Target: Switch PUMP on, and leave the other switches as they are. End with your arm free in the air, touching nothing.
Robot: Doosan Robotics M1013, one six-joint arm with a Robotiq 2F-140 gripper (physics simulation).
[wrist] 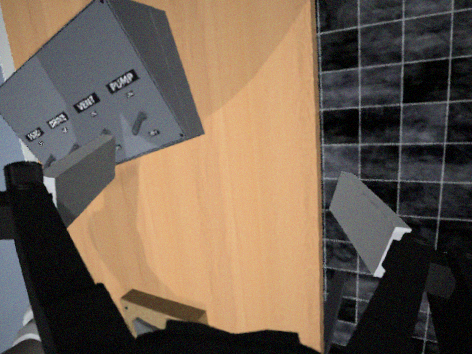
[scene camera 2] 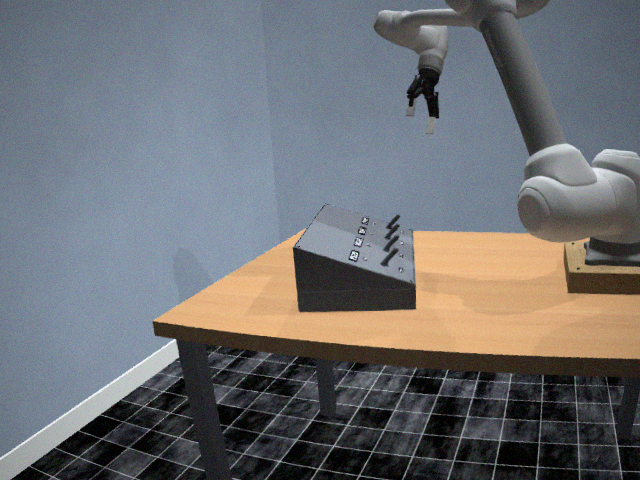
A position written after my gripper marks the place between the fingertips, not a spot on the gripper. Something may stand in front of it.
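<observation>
My gripper is visible in scene camera 2 (scene camera 2: 419,125) and in the wrist view (wrist: 228,174). Both views also show a grey sloped switch box (scene camera 2: 339,267), (wrist: 99,72).
</observation>
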